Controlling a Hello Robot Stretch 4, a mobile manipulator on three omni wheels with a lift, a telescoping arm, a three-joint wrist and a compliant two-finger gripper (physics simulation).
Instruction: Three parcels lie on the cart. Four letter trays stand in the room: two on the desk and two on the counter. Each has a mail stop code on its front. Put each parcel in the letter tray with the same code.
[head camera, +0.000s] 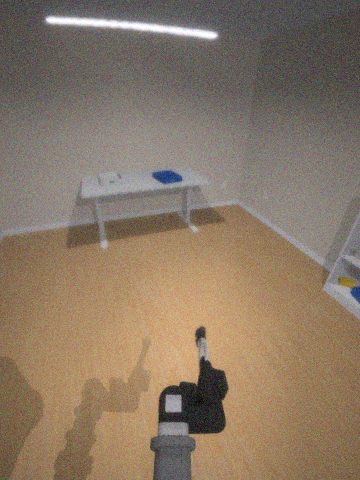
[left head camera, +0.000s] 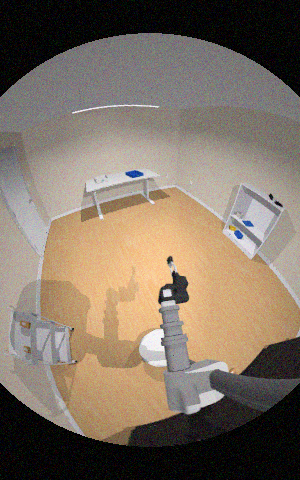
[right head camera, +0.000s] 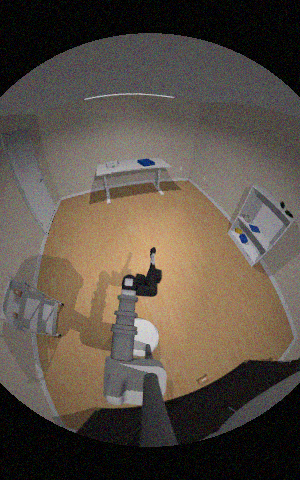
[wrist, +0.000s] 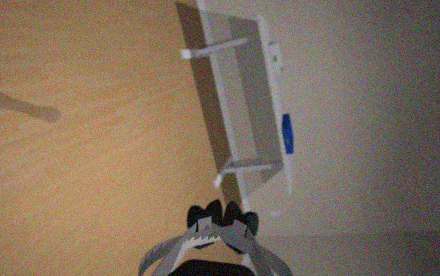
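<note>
The desk stands against the far wall. A white letter tray is on its left and a blue letter tray right of centre. Their codes are too small to read. The grey cart is at far left with two brown parcels on it. My gripper is shut, fingertips together with nothing visible between them, above the floor and well short of the desk. The counter does not show.
A white shelf unit with blue and yellow things stands at the right wall. A small brown box with a light label lies on the floor near my base. A door is in the left wall.
</note>
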